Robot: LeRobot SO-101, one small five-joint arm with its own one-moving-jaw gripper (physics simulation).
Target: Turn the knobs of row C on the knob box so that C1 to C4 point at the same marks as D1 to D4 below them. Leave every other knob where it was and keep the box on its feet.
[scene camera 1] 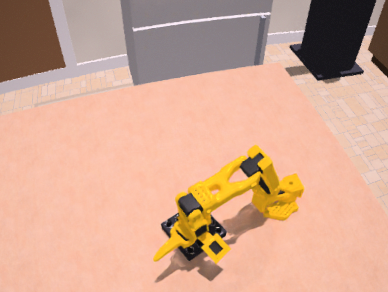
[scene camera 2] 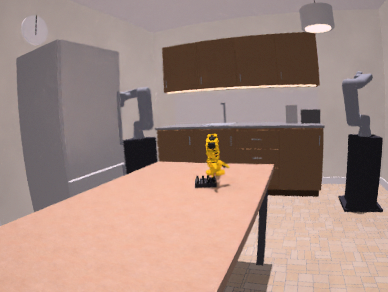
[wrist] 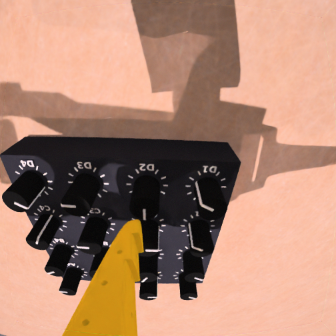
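Where they show: end effector, tool point: [scene camera 2: 212,176]; arm's base, origin of the base link: [scene camera 1: 268,203] [scene camera 2: 214,174].
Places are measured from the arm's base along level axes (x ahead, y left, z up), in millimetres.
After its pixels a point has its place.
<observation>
The black knob box [scene camera 1: 167,227] @[z 22, x 256, y 4 mm] [scene camera 2: 205,185] @[z 13, x 250, y 38 mm] [wrist: 125,146] lies flat; its labels read upside down in the wrist view. There, D1 [wrist: 210,197] and C1 [wrist: 201,237] both point left and slightly up. D2 [wrist: 145,192] points down, C2 [wrist: 151,240] right. D3 [wrist: 80,195] and C3 [wrist: 93,235] both point left. D4 [wrist: 24,192] points lower right, C4 [wrist: 42,232] roughly up. My gripper [scene camera 1: 175,250] [scene camera 2: 219,173] @[z 45, x 198, y 58 mm] [wrist: 134,225] is fully open over the box; its visible jaw's tip shows between C3 and C2 and covers part of rows A and B.
The pink-orange table top [scene camera 1: 100,175] @[z 0, x 390, y -201 mm] [scene camera 2: 150,220] @[z 0, x 665, y -21 mm] [wrist: 285,65] surrounds the box. The arm's base [scene camera 1: 282,207] @[z 17, x -21, y 29 mm] stands on the table at the right in scene camera 1. Shadows of the arm fall on the table beside the box. A grey fridge [scene camera 1: 195,50] [scene camera 2: 90,120] stands beyond the table.
</observation>
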